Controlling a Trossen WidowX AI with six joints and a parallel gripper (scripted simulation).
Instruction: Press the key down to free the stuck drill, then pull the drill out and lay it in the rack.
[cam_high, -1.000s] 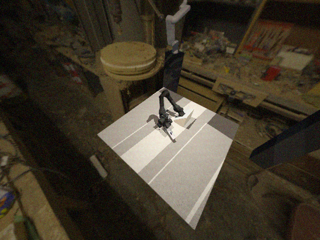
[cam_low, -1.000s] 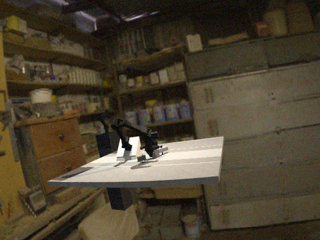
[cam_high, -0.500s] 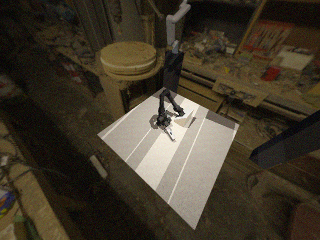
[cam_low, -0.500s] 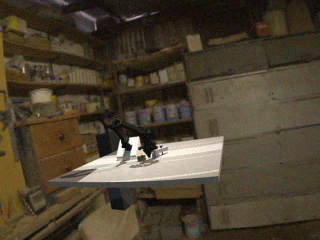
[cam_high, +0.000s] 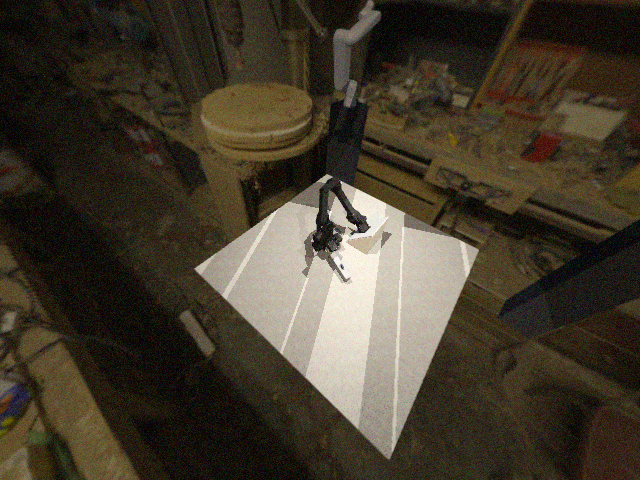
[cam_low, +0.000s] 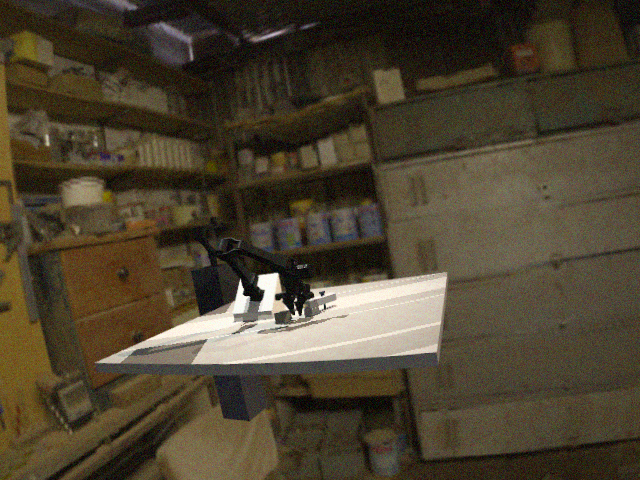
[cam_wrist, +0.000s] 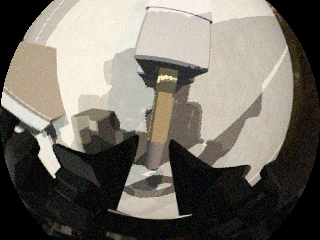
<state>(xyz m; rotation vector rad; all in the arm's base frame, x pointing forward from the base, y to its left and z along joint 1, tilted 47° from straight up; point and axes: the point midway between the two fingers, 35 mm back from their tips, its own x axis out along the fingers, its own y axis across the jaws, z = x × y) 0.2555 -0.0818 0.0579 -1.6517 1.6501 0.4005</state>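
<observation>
Right now my gripper tip is 50 mm to the right of the tan drill, 30 mm below it and 20 mm short of it. Also, from my gripper tip: small dark key (170 mm to the left, 50 mm ahead, 30 mm above).
</observation>
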